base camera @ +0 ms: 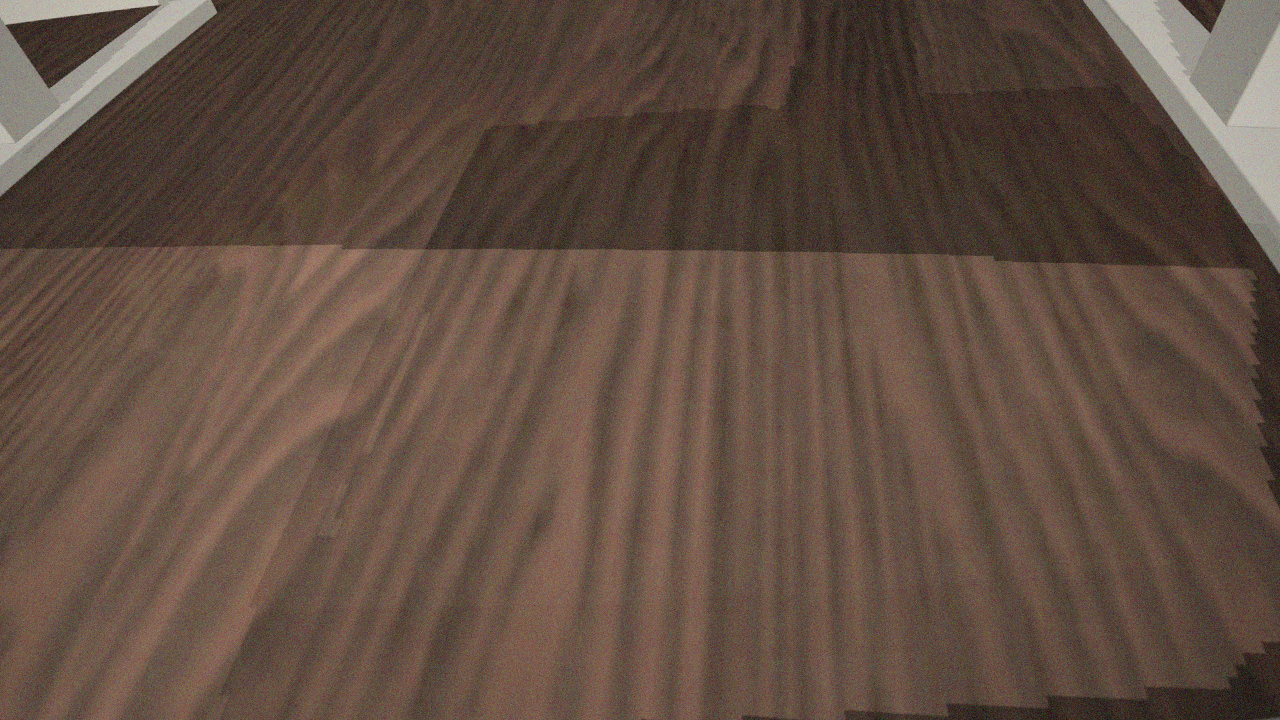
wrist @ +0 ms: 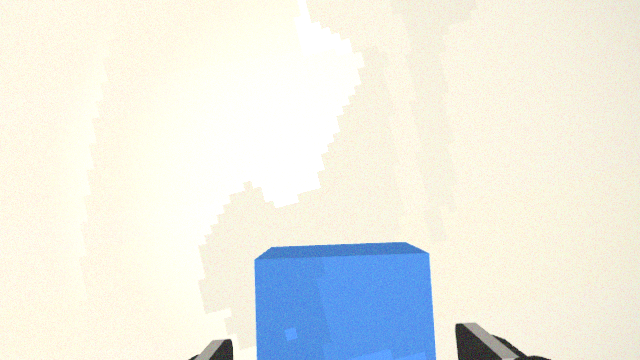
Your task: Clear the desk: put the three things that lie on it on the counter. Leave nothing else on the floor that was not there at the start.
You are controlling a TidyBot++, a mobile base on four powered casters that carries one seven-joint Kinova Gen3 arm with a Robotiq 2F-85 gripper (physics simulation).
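Places are measured from the arm's base along level axes (x down, y ahead, z right), in metres.
Where they show: gripper, fingertip midpoint: (wrist: 344, 356).
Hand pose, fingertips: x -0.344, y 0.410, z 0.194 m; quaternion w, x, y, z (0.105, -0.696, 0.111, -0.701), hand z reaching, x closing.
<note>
After its pixels a point has its place.
A blue block (wrist: 343, 305) {x -0.363, y 0.432, z 0.202 m} is at the bottom middle of the wrist view, over a pale cream surface (wrist: 150, 150) {x -0.323, y 0.519, z 0.144 m}. My gripper (wrist: 345, 341) {x -0.344, y 0.410, z 0.194 m} is open, with one finger on each side of the block and a visible gap between the block and each finger. The lower part of the block is cut off by the view's edge. Whether the pale surface is the desk or the counter cannot be told from this view. The gripper and the block do not show in the base camera view.
The base camera view shows a dark brown wood-grain floor (base camera: 662, 429) {x 0.397, y 0.354, z -0.011 m} with a shadow across its far part. White furniture frames stand at the upper left (base camera: 107, 89) {x 0.384, y 0.903, z -0.682 m} and the upper right (base camera: 1172, 98) {x 0.382, y 0.671, z 0.461 m}. Light and shadow patches lie on the pale surface.
</note>
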